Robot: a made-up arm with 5 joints.
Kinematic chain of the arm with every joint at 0, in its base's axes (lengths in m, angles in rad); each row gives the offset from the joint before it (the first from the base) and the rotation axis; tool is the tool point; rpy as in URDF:
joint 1: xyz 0.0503 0 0.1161 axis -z
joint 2: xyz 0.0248 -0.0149 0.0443 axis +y
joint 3: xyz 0.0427 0 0.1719 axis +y
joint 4: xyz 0.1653 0 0.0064 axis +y
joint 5: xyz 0.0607 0.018 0 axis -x
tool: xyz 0 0 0 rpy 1.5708 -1.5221 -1.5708
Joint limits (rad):
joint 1: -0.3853..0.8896
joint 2: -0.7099..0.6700
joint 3: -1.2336..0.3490
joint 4: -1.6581..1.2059
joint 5: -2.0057..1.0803
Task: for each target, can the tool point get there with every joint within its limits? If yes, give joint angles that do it. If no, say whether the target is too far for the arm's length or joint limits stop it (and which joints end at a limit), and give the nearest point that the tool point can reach.
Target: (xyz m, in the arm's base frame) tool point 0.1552 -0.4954 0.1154
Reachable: no: too far | nearest point 0.2821 -0.2811 0.1618 | short by 0.253 m
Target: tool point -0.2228 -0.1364 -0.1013
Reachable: no: joint limits stop it (at a limit: joint 1, joint 2, joint 3, joint 4) | nearest point 0.1914 -0.1691 0.0830 | short by 0.455 m
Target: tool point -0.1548 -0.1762 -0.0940
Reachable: no: joint limits stop it (at a limit: joint 1, joint 2, joint 3, joint 4) | nearest point 0.1914 -0.1691 0.0830 | short by 0.389 m
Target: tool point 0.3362 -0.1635 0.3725
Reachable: yes | joints 0.5289 0.3557 -0.4418 -0.7544 -1.2957
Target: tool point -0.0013 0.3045 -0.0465
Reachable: no: joint limits stop it (at a limit: joint 1, joint 2, joint 3, joint 4) | nearest point 0.2532 0.0856 0.0830 | short by 0.360 m
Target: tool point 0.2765 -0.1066 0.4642
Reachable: yes | joints 0.4529 0.0122 -0.5209 -0.3603 -1.0355
